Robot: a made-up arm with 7 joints.
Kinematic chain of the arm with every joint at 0, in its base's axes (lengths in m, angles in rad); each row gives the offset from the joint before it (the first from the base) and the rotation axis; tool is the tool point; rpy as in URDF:
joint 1: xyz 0 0 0.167 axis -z
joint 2: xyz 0 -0.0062 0.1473 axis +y
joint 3: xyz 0 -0.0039 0.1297 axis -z
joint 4: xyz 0 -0.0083 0.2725 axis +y
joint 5: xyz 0 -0.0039 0.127 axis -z
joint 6: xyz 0 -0.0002 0.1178 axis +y
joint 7: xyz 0 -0.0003 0.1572 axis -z
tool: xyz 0 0 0 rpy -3.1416 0 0
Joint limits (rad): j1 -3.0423..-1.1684 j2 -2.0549..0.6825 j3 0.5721..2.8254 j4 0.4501..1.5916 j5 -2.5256..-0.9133 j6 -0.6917..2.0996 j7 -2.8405..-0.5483
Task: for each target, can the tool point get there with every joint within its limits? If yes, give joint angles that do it. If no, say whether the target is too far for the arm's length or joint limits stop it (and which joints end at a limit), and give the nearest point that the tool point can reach.
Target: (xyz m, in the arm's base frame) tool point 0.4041 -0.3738 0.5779
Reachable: yes | joints -2.0201 -1.5723 0.9336 1.4862 -2.2169 1.0763 -1.7285
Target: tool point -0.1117 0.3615 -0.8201
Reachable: no: too far | nearest point 0.1882 0.1131 -0.2117 | short by 0.722 m
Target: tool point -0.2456 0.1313 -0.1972
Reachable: no: joint limits stop it (at a limit: joint 1, joint 2, joint 3, joint 4, joint 6) | nearest point -0.0309 -0.1358 -0.1862 | short by 0.343 m
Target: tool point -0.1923 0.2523 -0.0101
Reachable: no: joint limits stop it (at a limit: joint 1, joint 2, joint 4, joint 5, joint 6) | nearest point 0.1454 0.1807 -0.1159 | short by 0.361 m
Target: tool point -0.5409 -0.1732 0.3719
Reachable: no: joint limits stop it (at a limit: joint 1, joint 2, joint 3, joint 4) | nearest point -0.4458 0.0540 0.4496 | short by 0.258 m
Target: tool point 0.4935 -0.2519 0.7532
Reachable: yes | joints -2.5037 -1.0765 1.2721 0.7184 -2.3243 1.2659 -1.1908
